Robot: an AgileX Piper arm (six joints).
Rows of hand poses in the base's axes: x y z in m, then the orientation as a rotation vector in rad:
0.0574, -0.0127, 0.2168, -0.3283, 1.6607, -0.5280
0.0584, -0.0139, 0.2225, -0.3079, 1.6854, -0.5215
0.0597, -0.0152, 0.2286, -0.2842, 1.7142, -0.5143
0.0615, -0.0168, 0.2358, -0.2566, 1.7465, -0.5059
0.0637, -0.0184, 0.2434, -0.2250, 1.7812, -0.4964
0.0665, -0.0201, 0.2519, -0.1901, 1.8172, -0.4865
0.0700, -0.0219, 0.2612, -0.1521, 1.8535, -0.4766
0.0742, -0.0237, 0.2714, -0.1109, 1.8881, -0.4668
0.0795, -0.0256, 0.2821, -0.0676, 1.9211, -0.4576
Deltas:
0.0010, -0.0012, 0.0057, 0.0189, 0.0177, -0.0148
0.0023, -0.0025, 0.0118, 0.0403, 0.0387, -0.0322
0.0041, -0.0041, 0.0190, 0.0650, 0.0621, -0.0521
0.0063, -0.0057, 0.0266, 0.0925, 0.0872, -0.0745
0.0091, -0.0074, 0.0351, 0.1219, 0.1131, -0.0989
0.0126, -0.0092, 0.0444, 0.1527, 0.1390, -0.1254
0.0168, -0.0110, 0.0546, 0.1847, 0.1631, -0.1534
0.0221, -0.0129, 0.0653, 0.2168, 0.1858, -0.1828

